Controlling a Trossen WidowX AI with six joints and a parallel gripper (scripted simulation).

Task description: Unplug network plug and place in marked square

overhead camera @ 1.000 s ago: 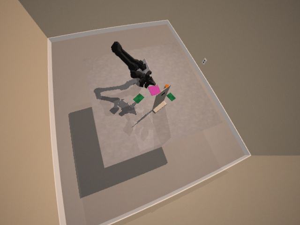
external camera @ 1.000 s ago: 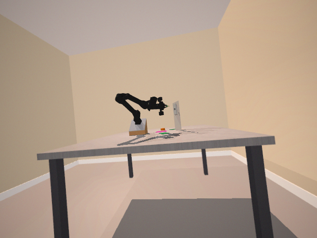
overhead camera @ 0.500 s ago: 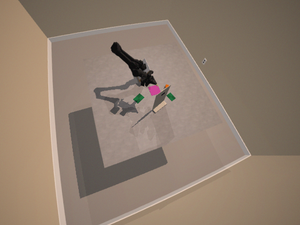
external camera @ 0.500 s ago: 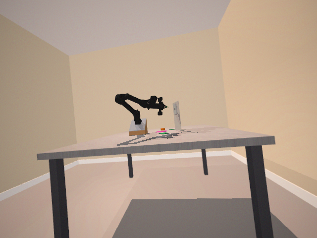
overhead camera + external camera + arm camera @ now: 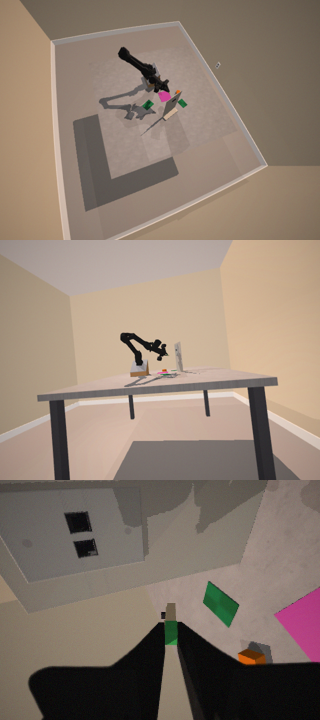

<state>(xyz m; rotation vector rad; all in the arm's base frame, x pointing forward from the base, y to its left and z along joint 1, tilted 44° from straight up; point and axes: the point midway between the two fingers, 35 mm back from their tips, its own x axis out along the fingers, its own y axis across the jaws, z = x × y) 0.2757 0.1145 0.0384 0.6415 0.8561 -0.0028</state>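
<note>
My gripper tip is 80 mm past the pink square and 190 mm above it. Also, from my gripper tip: upright panel (120 mm ahead, 50 mm below); then network plug (10 mm ahead); then orange block (90 mm behind, 160 mm to the left, 180 mm below).
</note>
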